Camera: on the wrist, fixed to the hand. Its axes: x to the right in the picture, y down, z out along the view.
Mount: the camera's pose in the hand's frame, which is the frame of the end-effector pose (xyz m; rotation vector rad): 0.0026 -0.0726 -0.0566 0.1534 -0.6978 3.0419
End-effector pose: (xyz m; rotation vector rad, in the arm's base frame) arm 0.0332 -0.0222 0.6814 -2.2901 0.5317 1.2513
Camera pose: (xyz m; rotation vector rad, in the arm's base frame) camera 0.1117 0.0041 0.7217 -0.7620 -2.0240 -1.0618
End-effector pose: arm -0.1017 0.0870 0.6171 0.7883 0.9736 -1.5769
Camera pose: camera -0.1732 0.1434 0.6031 0.6158 -1.0384 0.9286
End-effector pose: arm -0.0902 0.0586 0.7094 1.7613 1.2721 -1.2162
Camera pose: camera -0.1410 0.1329 0.7291 0.9298 -1.7738 0.3208
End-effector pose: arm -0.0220 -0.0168 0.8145 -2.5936 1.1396 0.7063
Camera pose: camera 0.0523 0.0089 0.8625 -1.2667 -2.5075 -0.8497
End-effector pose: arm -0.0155 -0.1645 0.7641 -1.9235 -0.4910 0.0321
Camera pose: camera -0.0224 -0.1904 0.8522 0.5559 -2.0749 -2.2512
